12 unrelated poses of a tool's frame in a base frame.
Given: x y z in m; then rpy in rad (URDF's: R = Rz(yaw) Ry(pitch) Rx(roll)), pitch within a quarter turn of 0, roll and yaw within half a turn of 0.
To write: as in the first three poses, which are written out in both.
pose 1, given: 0.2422 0.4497 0.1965 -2.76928 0.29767 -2.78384
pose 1, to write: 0.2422 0.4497 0.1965 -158.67 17.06 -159.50
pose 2, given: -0.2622 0.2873 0.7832 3.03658 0.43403 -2.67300
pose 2, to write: -0.2622 0.2873 0.7832 173.98 24.87 -153.15
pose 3, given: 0.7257 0.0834 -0.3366 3.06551 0.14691 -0.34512
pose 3, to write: 0.7257 0.0834 -0.3366 175.64 8.42 -19.77
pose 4, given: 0.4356 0.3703 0.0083 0.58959 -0.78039 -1.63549
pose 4, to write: 0.4356 0.3703 0.0083 33.78 -44.71 -93.71
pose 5, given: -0.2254 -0.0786 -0.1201 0.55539 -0.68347 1.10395
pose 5, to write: -0.2254 -0.0786 -0.1201 31.82 -39.16 63.25
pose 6, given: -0.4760 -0.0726 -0.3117 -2.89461 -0.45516 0.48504
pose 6, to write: -0.4760 -0.0726 -0.3117 -165.85 -26.08 27.79
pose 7, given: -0.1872 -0.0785 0.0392 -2.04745 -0.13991 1.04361
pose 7, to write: -0.1872 -0.0785 0.0392 -117.31 -8.02 59.79
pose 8, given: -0.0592 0.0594 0.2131 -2.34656 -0.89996 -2.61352
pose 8, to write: -0.0592 0.0594 0.2131 -134.45 -51.56 -149.74
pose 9, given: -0.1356 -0.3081 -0.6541 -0.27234 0.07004 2.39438
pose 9, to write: -0.1356 -0.3081 -0.6541 -15.60 4.01 137.19
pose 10, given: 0.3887 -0.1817 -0.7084 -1.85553 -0.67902 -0.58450
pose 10, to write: 0.3887 -0.1817 -0.7084 -106.31 -38.90 -33.49
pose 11, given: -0.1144 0.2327 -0.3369 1.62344 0.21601 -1.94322
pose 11, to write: -0.1144 0.2327 -0.3369 93.02 12.38 -111.34
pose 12, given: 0.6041 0.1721 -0.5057 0.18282 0.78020 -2.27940
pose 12, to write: 0.6041 0.1721 -0.5057 10.47 44.70 -130.60
